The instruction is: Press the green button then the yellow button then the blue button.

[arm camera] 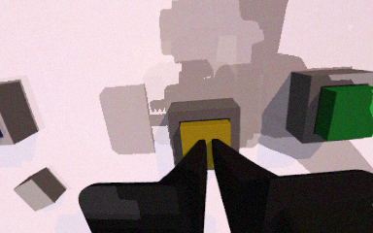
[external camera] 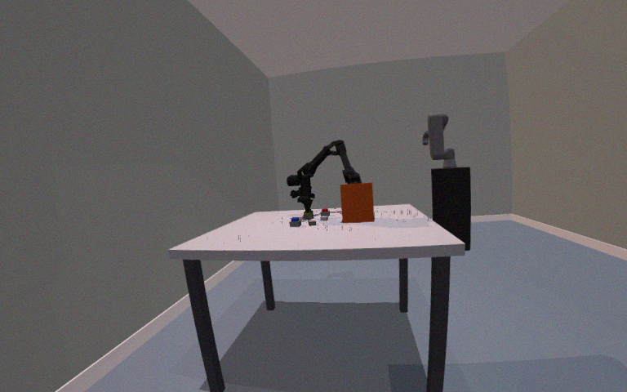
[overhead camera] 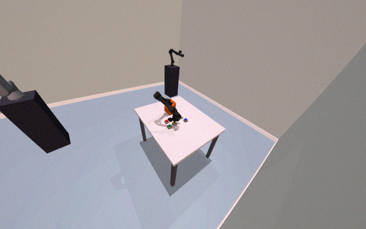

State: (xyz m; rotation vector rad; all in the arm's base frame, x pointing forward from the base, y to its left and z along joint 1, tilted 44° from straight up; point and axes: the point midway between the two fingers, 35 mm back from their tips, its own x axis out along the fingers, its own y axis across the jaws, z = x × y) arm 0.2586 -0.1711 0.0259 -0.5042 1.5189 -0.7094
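My gripper tip is now 1 cm above the yellow button. Round my gripper tip: blue button: 5 cm ahead, 18 cm to the left; then green button: 1 cm ahead, 9 cm to the right; then red button: 10 cm behind, 6 cm to the right.
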